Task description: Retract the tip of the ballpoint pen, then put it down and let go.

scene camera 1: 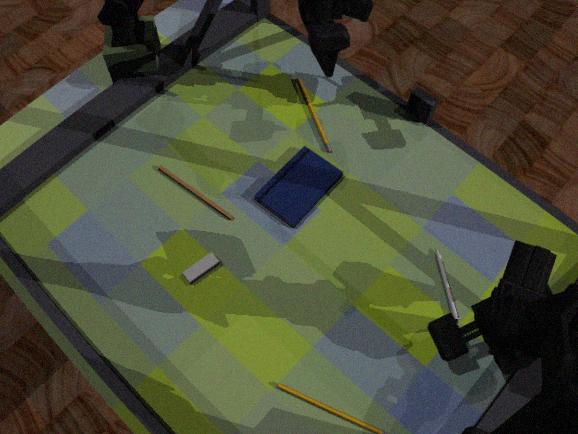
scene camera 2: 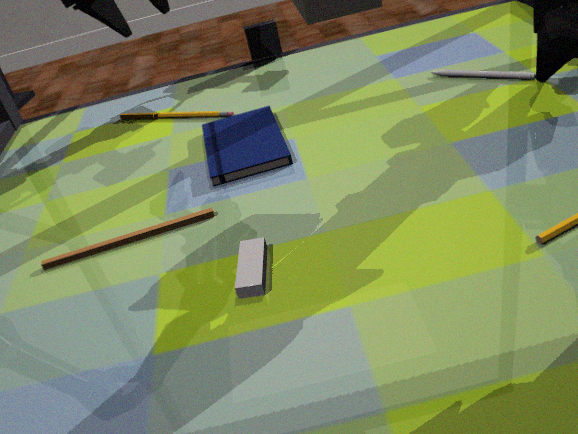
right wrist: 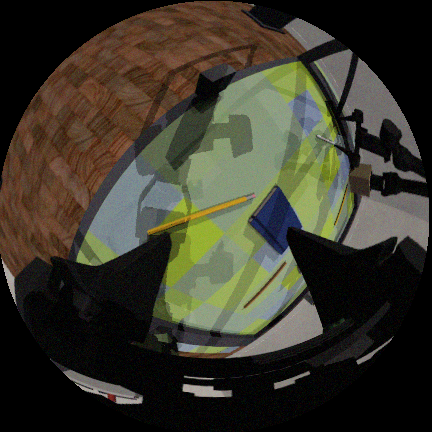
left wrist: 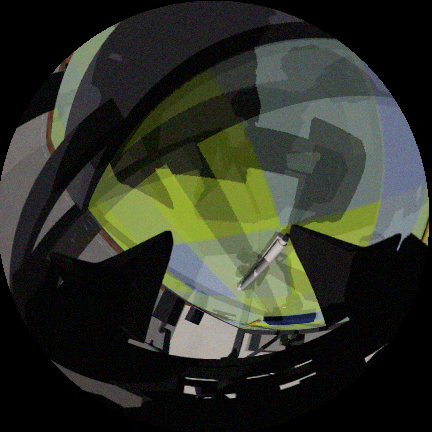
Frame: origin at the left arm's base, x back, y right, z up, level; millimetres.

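Where they show: left gripper, fingertip midpoint: (scene camera 2: 538, 55) (right wrist: 333, 131) (left wrist: 233, 233); right gripper, fingertip midpoint: (scene camera 1: 325, 64) (scene camera 2: 147, 24) (right wrist: 230, 236) (left wrist: 238, 352); left arm's base at its link origin: (right wrist: 370, 180); right arm's base at its link origin: (scene camera 1: 128, 34).
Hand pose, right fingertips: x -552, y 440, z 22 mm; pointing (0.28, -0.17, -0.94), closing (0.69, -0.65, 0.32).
Observation:
Each offset is from my right fingertips to the top centre of the thing.
The silver-white ballpoint pen {dx +389, dy -151, dz -117 mm} (scene camera 1: 446, 285) (scene camera 2: 482, 75) (left wrist: 263, 262) (right wrist: 326, 139) lies flat on the patchwork table top. Its tapered end points away from my left gripper; whether the writing tip sticks out is too small to tell. My left gripper (left wrist: 233, 233) is open and empty, low near the pen's dark button end. In the left wrist view that end shows close beside the fingertip at the right of the picture; any contact is unclear. My right gripper (scene camera 2: 147, 23) (right wrist: 230, 236) is open and empty, above the table's far edge near a yellow pencil.
A dark blue notebook {dx +81, dy -165, dz -114 mm} (scene camera 1: 300, 187) (scene camera 2: 247, 145) (right wrist: 280, 217) lies mid-table. Around it lie the yellow pencil {dx -4, dy -20, dz -120 mm} (scene camera 1: 317, 117) (scene camera 2: 190, 115), a brown stick {dx -53, dy -295, dz -120 mm} (scene camera 1: 196, 192) (scene camera 2: 127, 238) and a white eraser {dx +61, dy -392, dz -114 mm} (scene camera 1: 201, 268) (scene camera 2: 251, 265). Another yellow pencil {dx +374, dy -430, dz -120 mm} (scene camera 1: 330, 407) lies at the bottom. A black block {dx +153, dy +116, dz -69 mm} (scene camera 1: 421, 104) stands at the edge.

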